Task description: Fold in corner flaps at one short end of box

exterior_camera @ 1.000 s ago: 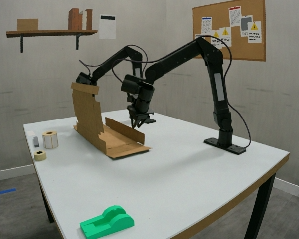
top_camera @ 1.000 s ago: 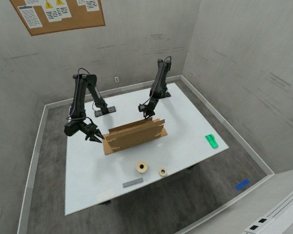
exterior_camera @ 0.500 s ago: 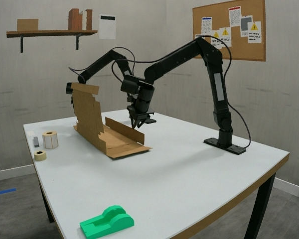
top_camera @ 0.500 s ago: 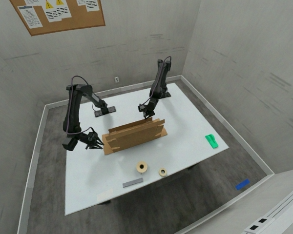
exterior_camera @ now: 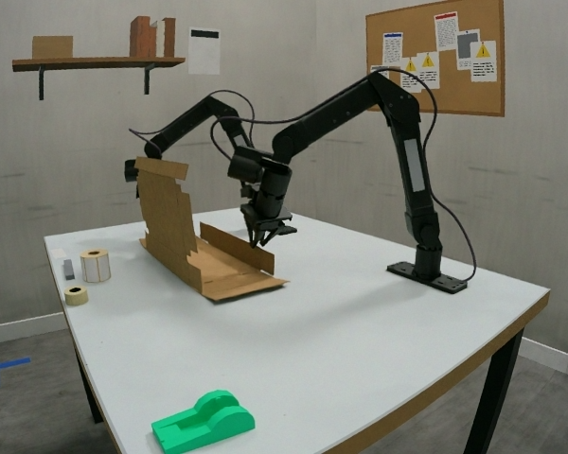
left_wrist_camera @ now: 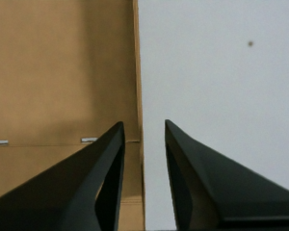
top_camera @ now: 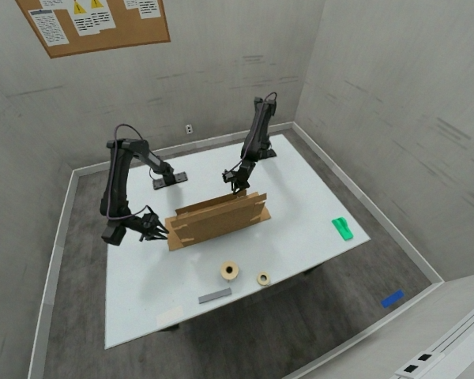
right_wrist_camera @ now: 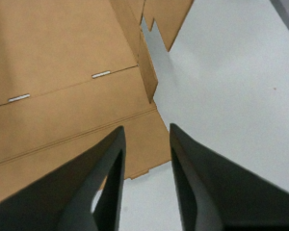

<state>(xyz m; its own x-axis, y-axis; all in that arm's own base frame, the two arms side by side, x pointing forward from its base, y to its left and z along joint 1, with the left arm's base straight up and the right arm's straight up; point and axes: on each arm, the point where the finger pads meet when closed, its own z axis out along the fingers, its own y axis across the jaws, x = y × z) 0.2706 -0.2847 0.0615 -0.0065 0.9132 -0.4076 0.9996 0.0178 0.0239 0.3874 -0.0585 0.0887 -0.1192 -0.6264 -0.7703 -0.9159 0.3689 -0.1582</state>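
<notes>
My right hand is 7 cm to the right of the corner flap, 6 cm above it and 4 cm short of it. Also, from my right hand: grey bar 28 cm ahead, 12 cm to the left, 8 cm below; then green dispenser 79 cm to the left, 24 cm ahead, 7 cm below.
</notes>
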